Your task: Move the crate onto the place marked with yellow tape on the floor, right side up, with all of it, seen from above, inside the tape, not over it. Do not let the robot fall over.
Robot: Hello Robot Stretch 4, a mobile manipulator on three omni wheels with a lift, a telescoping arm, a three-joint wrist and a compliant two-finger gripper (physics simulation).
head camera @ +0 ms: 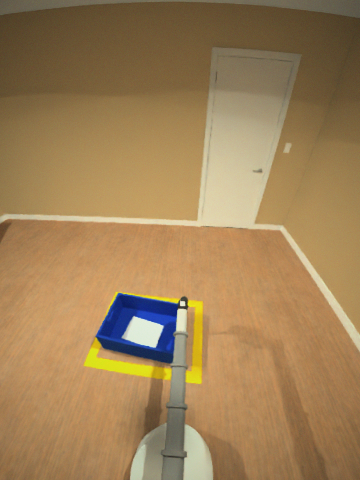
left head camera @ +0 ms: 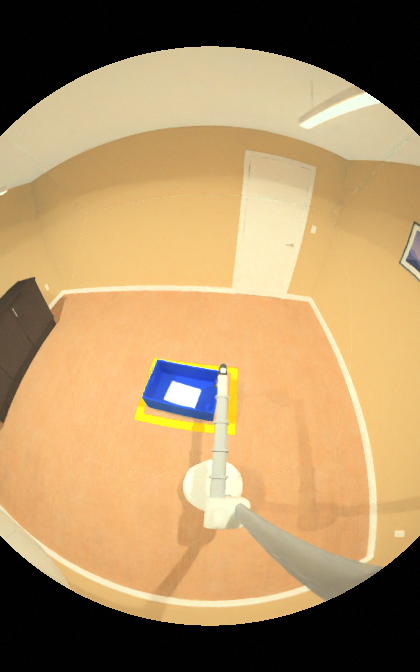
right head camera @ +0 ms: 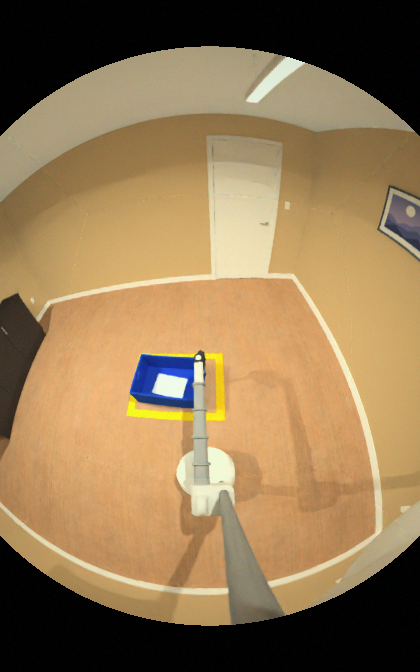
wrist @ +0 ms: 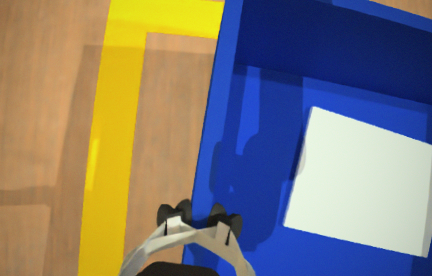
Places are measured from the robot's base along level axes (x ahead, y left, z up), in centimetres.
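Pixels of known places: gripper, between the fingertips: (wrist: 200, 216).
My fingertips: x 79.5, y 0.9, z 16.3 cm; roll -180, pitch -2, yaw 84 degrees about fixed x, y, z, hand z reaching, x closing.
Ahead of a thing's pixels: the offset from my fingertips to its middle. "spot": to the spot under its first point.
The blue crate {dx -0.9, dy +29.3, dz -8.0 cm} (head camera: 145, 310) (left head camera: 187, 376) (right head camera: 167, 365) (wrist: 272, 125) is right side up, with a flat white object inside. It is slightly turned against the yellow tape {spot: dx -8.5, dy -15.9, dz -19.0 cm} (head camera: 198, 345) (left head camera: 233, 400) (right head camera: 220, 385) (wrist: 112, 125). Its left end hides much of the left band and its back edge overlaps the back band in the head view. Floor shows between its right wall and the right band. My gripper (head camera: 183, 303) (left head camera: 223, 370) (right head camera: 200, 357) (wrist: 200, 216) is shut on the right wall's rim, one finger on each side. Whether the crate is off the floor is unclear.
My arm (head camera: 176, 390) (left head camera: 220, 435) (right head camera: 200, 425) reaches forward over the crate's right end from my base (head camera: 197, 450) (left head camera: 195, 485) (right head camera: 185, 470). A dark cabinet (left head camera: 25, 325) (right head camera: 20, 340) stands far left. A white door (head camera: 245, 135) (left head camera: 270, 225) (right head camera: 242, 210) is in the back wall.
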